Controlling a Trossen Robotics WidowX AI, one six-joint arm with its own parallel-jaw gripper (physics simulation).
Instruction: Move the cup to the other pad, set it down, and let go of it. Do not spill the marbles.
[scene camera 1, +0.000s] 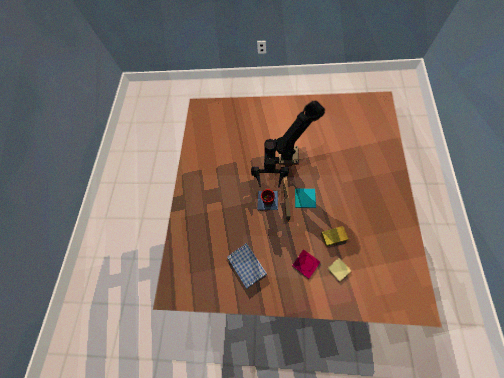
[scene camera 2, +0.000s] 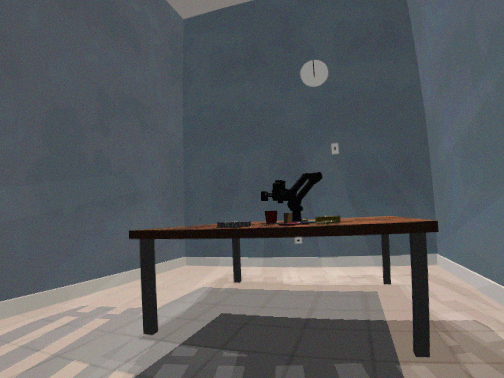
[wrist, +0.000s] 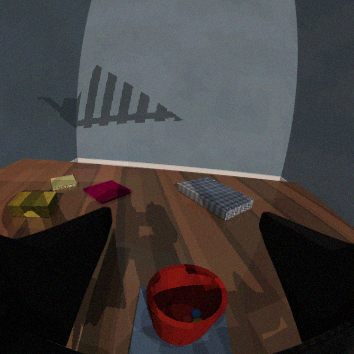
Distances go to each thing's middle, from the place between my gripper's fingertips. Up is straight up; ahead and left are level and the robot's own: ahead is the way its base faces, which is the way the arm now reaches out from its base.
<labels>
The thin wooden bar (wrist: 87, 324) lies 9 cm to the left of my hand and 14 cm below it.
</labels>
